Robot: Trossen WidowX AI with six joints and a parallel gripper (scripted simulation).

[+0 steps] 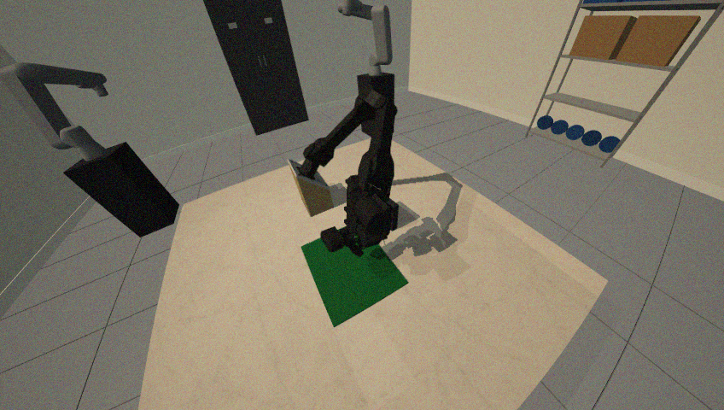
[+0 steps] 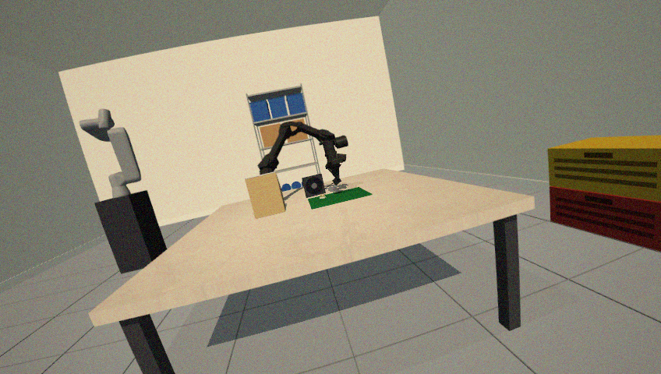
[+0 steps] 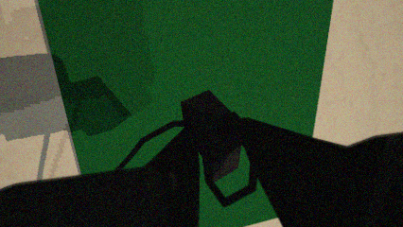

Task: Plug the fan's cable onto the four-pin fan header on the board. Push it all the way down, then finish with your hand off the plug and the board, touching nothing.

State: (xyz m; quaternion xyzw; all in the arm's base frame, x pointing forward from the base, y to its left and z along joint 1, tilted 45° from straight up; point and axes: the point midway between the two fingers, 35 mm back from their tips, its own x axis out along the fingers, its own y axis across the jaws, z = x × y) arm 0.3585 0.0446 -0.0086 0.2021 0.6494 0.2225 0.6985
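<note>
Now: the black plug 1 cm below my gripper tip and 1 cm behind it. The rest, counted from my gripper tip: four-pin header (10 cm behind, 9 cm below, 3 cm to the left); black fan (17 cm to the left, 12 cm behind, 3 cm below); green board (10 cm below, 2 cm to the right, 2 cm behind).
</note>
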